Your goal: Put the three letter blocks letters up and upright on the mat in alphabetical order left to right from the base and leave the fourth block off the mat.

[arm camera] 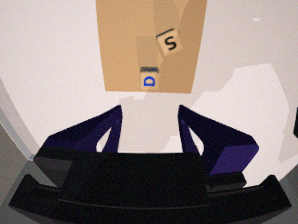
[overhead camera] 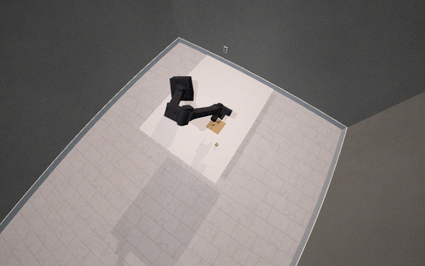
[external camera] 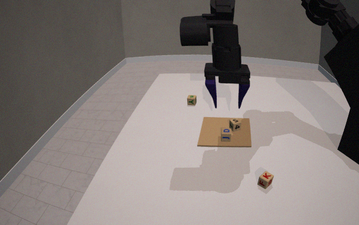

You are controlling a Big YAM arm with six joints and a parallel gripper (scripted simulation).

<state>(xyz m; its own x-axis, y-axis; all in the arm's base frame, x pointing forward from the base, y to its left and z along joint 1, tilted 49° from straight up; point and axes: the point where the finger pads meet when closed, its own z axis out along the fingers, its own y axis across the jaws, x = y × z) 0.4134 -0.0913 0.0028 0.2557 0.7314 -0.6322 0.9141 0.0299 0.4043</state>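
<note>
The letter block is 9 cm below my hand, 4 cm to the right of it and 4 cm behind it. Also, from my hand: mat 10 cm below, 4 cm to the right, 1 cm behind.
</note>
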